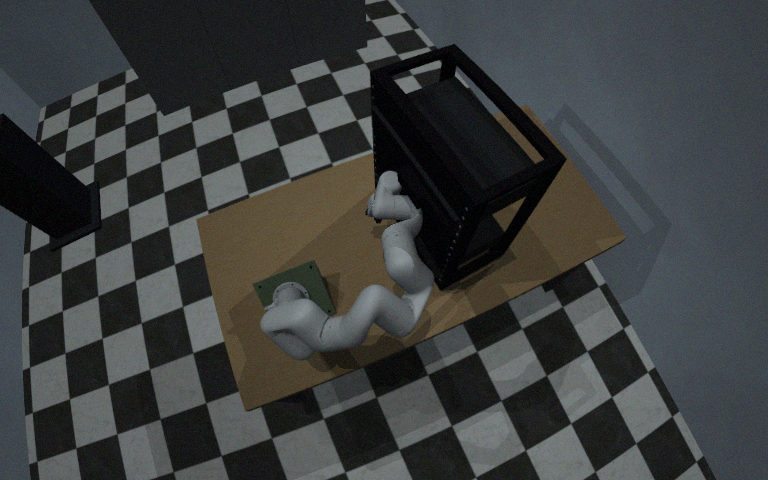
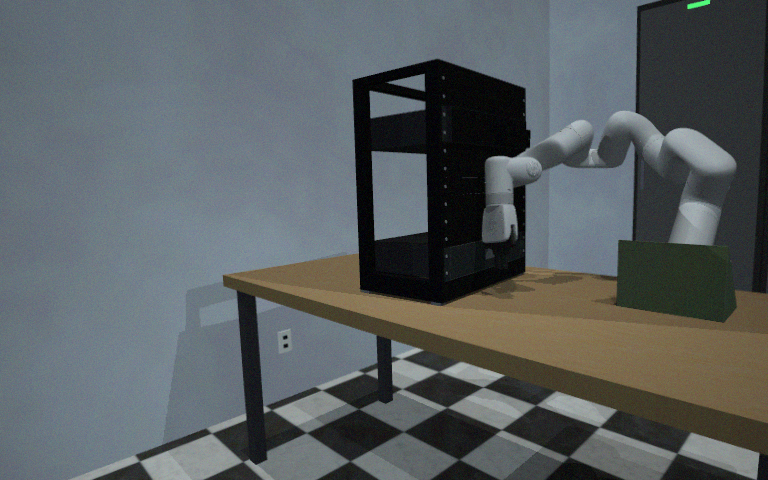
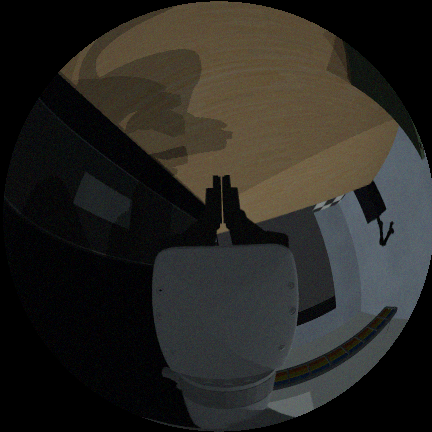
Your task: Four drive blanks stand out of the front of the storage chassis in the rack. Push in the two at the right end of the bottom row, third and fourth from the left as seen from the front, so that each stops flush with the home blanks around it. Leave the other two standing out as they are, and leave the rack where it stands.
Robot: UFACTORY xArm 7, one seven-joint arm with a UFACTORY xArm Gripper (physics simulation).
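Places are measured from the arm's base along level axes (x ahead, y left, z up), in metres.
Where they show: gripper, fingertip midpoint: [image 1: 377, 219] [image 2: 501, 269] [image 3: 220, 184]; arm's base, link origin: [image 1: 290, 298] [image 2: 682, 270].
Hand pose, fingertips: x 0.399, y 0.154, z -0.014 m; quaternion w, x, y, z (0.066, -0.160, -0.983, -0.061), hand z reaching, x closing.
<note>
Each offset is from my fingertips to the top centre of the thing. "spot": to the spot under its first point. Level surfaces: height alone.
The black rack [image 1: 501, 105] [image 2: 437, 169] [image 3: 115, 137] stands upright on the table. A dark box sits high inside it [image 1: 464, 130] [image 2: 399, 133], and a glossy dark front panel @[dx +0.087, dy -0.075, dz +0.072 m] [image 2: 464, 259] [image 3: 55, 150] spans it low down. A small dark piece @[spot: dx +0.064, dy -0.272, dz +0.373 m] [image 2: 527, 137] juts from the upper front at the far edge; I cannot tell what it is. The four drive blanks cannot be made out in the dark. My gripper [image 1: 378, 219] [image 2: 502, 261] [image 3: 220, 184] is shut and empty, pointing down in front of the low panel, above the table. Contact with the rack cannot be told.
The wooden table @[dz -0.078 m] [image 1: 243, 237] [image 2: 566, 333] [image 3: 280, 100] carries the rack and the green base block [image 1: 311, 274] [image 2: 673, 280] [image 3: 372, 75] under my arm. My arm [image 1: 368, 311] [image 2: 625, 135] reaches from that block to the rack's front. A wall stands behind the rack.
</note>
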